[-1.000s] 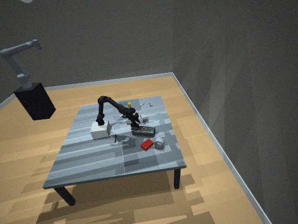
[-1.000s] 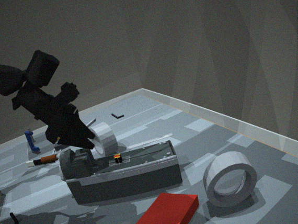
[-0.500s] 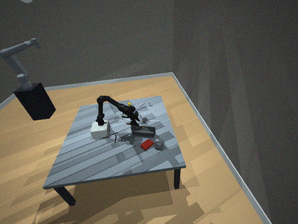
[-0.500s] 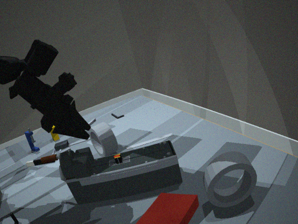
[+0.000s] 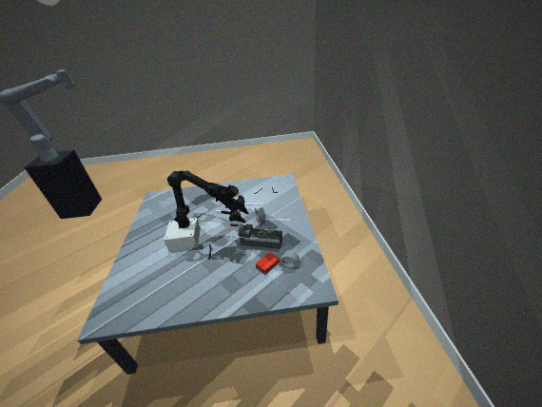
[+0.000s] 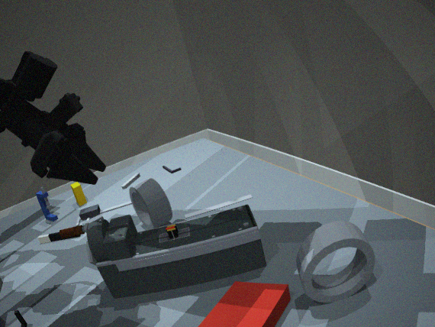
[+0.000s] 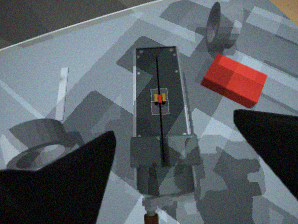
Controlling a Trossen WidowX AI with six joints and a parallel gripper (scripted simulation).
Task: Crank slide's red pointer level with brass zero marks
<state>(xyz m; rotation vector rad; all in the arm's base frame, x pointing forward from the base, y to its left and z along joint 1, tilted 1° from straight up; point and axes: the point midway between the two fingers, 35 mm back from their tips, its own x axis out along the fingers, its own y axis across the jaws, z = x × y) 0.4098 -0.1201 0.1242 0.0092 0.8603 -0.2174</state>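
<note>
Now: gripper tip 90 mm past the brown handle, 90 mm above it and 50 mm to the right of it. The rest, counted from my gripper tip: yellow block 580 mm to the left, 170 mm below, 110 mm behind; then blue clamp 530 mm to the left, 220 mm behind, 150 mm below; then red pointer 120 mm below, 70 mm ahead, 20 mm to the right.
</note>
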